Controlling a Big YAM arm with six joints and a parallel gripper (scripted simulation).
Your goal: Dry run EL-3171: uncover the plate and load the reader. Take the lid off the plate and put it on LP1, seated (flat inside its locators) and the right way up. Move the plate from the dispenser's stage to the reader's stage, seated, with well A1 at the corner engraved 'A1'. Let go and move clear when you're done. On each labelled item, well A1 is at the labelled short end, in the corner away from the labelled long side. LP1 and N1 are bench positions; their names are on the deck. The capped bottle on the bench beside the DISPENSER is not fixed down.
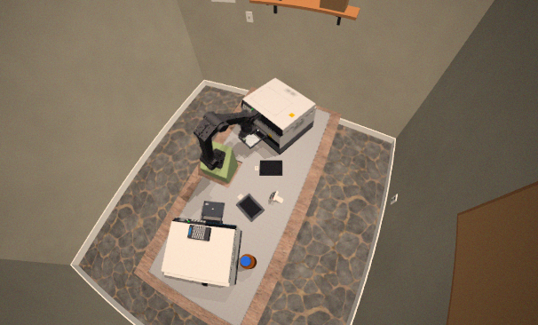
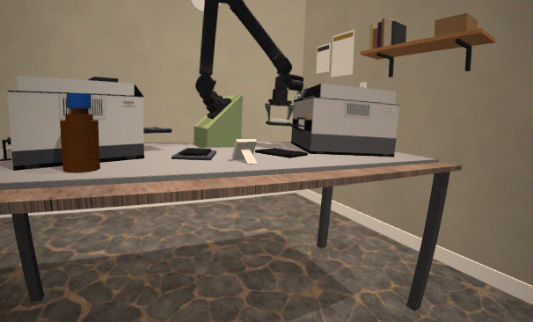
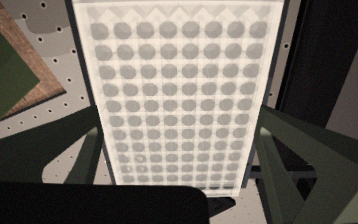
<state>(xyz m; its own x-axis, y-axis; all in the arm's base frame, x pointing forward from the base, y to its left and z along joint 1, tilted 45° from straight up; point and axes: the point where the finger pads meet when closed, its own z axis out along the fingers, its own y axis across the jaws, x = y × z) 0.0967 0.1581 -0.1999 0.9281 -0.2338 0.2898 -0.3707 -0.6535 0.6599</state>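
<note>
My hand is right at the lidded white well plate. Also, from my hand: black pad: 220 mm ahead, 100 mm to the right, 120 mm below; then dark lid: 220 mm ahead, 420 mm to the right, 110 mm below; then grey pad: 220 mm ahead, 420 mm to the right, 120 mm below.
</note>
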